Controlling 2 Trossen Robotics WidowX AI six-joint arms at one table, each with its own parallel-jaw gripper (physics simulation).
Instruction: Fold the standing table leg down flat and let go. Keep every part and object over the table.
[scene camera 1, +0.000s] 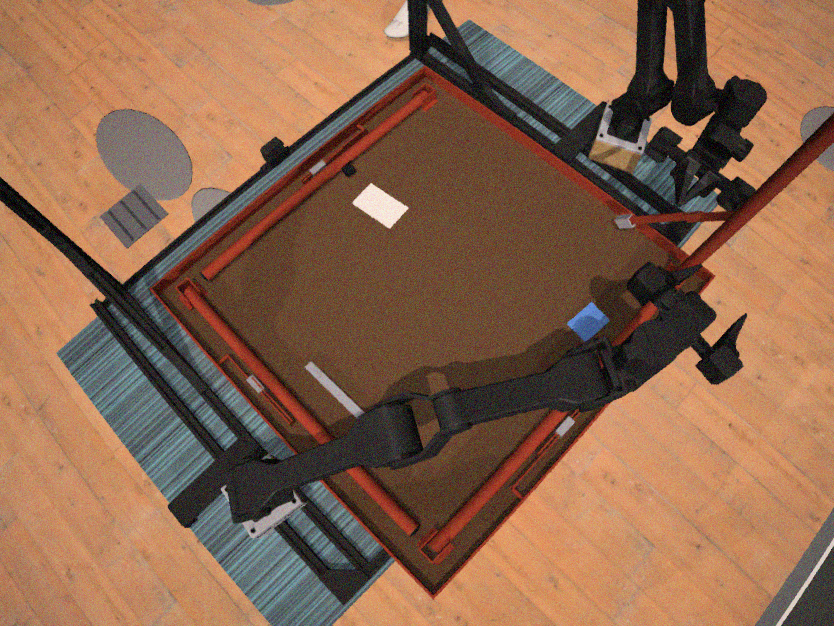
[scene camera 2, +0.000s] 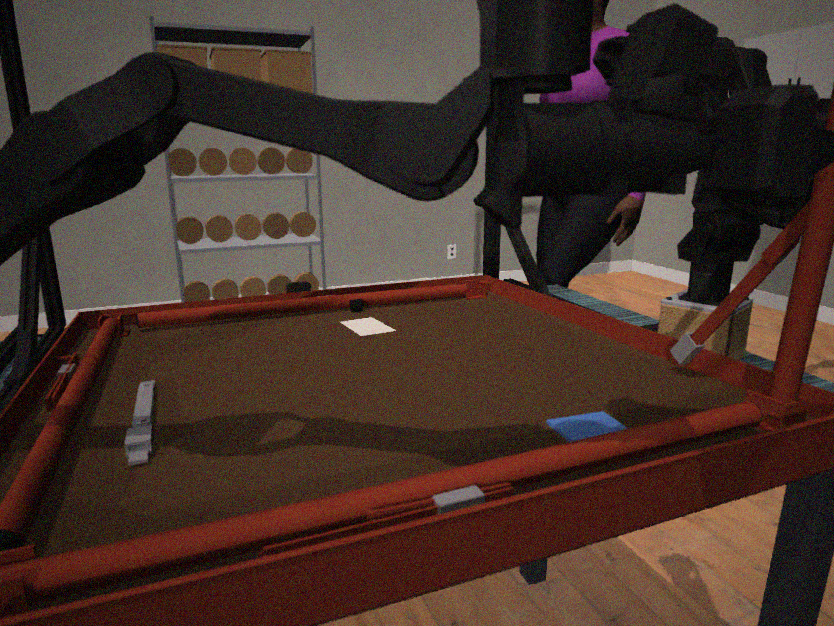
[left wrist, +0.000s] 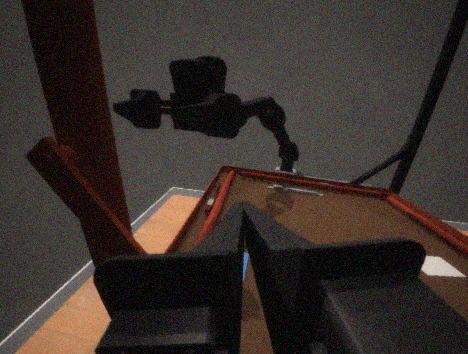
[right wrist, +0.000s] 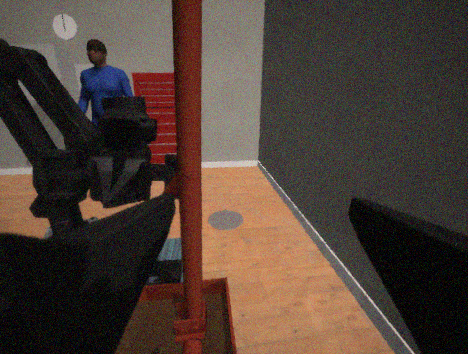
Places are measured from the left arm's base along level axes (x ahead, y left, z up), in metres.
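Where they show: left gripper, fingertip midpoint: (scene camera 1: 678, 205) (left wrist: 241, 208) (right wrist: 107, 204); right gripper, fingertip midpoint: (scene camera 1: 722, 290) (left wrist: 144, 110) (right wrist: 261, 204); left arm's base, link origin: (scene camera 1: 624, 127) (scene camera 2: 707, 299); right arm's base, link origin: (scene camera 1: 260, 495) (left wrist: 286, 169).
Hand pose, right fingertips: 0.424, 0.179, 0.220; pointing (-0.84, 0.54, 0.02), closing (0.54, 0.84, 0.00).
Observation:
Each offset is from my right fingertips to the centre of the thing, as dx, dy, dz. "pt": to the spot under its first point.
The red table leg (scene camera 1: 761, 195) (scene camera 2: 807, 296) (left wrist: 85, 120) (right wrist: 190, 150) stands up at the right corner of the upturned table (scene camera 1: 528, 145). Its brace (scene camera 1: 680, 216) (scene camera 2: 747, 289) (left wrist: 82, 200) slopes to a grey block @[-0.212, -0.125, -0.232] (scene camera 1: 624, 221) (scene camera 2: 687, 350) at the rim. My left gripper (scene camera 1: 682, 199) (left wrist: 241, 208) (right wrist: 107, 204) is shut and empty, beside the brace and leg on their outer side. My right gripper (scene camera 1: 722, 293) (right wrist: 261, 204) is open and empty above the corner; in its wrist view the leg shows between its fingers, close to the left-hand one.
Three folded legs @[pt -0.098, -0.715, -0.262] (scene camera 1: 323, 181) @[pt +0.351, -0.537, -0.244] (scene camera 1: 303, 417) @[pt +0.336, -0.194, -0.237] (scene camera 1: 498, 485) lie along the other sides. A blue square @[pt -0.001, -0.134, -0.261] (scene camera 1: 588, 321) (scene camera 2: 586, 425), a white card @[pt -0.096, -0.589, -0.279] (scene camera 1: 380, 205) (scene camera 2: 367, 326), a grey bar @[+0.299, -0.476, -0.265] (scene camera 1: 333, 388) (scene camera 2: 143, 404) and a small black block @[-0.148, -0.681, -0.272] (scene camera 1: 348, 169) (scene camera 2: 356, 305) lie on the tabletop. My right arm stretches across it.

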